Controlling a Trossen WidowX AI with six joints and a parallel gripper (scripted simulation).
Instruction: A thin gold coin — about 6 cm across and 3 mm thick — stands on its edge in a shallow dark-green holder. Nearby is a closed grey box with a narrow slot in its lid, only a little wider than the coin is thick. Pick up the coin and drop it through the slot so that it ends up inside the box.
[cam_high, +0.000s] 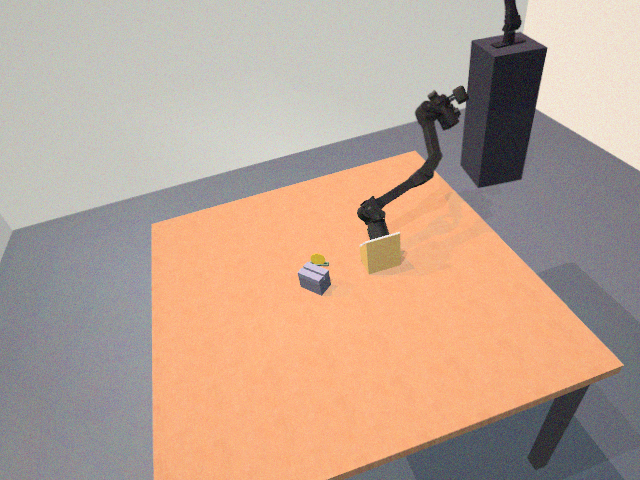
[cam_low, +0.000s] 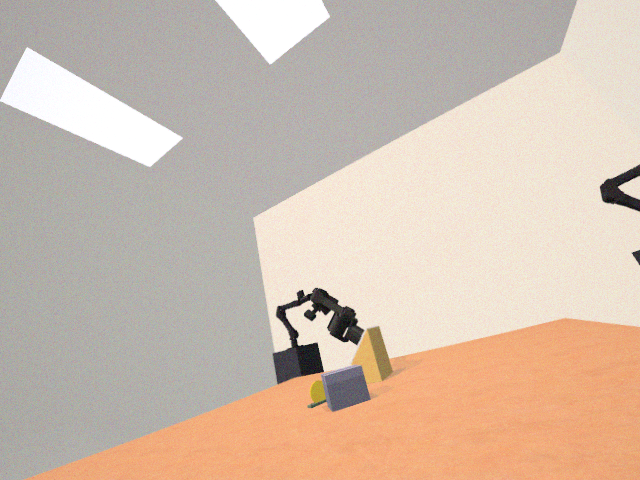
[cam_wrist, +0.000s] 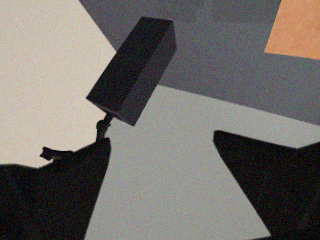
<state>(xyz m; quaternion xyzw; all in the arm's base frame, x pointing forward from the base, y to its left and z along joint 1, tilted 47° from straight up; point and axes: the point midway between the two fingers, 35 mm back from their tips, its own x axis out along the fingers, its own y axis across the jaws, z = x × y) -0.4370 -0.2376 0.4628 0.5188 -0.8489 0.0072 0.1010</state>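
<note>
My gripper tip is 66 cm short of the gold coin, 47 cm to the right of it and 28 cm above it.
</note>
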